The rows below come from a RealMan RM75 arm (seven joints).
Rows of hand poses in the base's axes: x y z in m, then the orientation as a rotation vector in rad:
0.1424, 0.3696, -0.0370, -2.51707, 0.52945, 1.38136
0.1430, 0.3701, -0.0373, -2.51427, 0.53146, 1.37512
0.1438, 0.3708, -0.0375, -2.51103, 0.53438, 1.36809
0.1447, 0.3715, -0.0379, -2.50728, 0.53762, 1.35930
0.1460, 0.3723, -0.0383, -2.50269, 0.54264, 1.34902
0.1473, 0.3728, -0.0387, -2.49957, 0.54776, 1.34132
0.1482, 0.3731, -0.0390, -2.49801, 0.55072, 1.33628
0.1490, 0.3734, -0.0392, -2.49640, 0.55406, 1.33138
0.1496, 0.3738, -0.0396, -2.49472, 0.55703, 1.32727
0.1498, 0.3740, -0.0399, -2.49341, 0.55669, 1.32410
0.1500, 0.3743, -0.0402, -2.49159, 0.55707, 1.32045
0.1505, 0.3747, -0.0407, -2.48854, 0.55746, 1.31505
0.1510, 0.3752, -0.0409, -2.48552, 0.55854, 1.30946
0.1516, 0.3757, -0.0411, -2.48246, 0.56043, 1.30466
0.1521, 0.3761, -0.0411, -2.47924, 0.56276, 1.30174
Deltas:
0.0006, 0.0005, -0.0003, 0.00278, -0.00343, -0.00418
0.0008, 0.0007, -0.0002, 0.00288, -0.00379, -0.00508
0.0009, 0.0007, -0.0004, 0.00354, -0.00484, -0.00600
0.0013, 0.0008, -0.0004, 0.00369, -0.00550, -0.00774
0.0013, 0.0005, -0.0004, 0.00186, -0.00403, -0.00634
0.0009, 0.0003, -0.0003, 0.00102, -0.00276, -0.00371
0.0008, 0.0003, -0.0002, 0.00083, -0.00262, -0.00389
0.0006, 0.0004, -0.0004, 0.00087, -0.00212, -0.00351
0.0002, 0.0002, -0.0003, 0.00190, -0.00196, -0.00137
0.0002, 0.0003, -0.0003, 0.00207, -0.00211, -0.00213
0.0005, 0.0004, -0.0005, 0.00341, -0.00310, -0.00324
0.0005, 0.0005, -0.0002, 0.00310, -0.00315, -0.00363
0.0006, 0.0005, -0.0002, 0.00257, -0.00251, -0.00384
0.0005, 0.0004, 0.0000, 0.00207, -0.00115, -0.00362

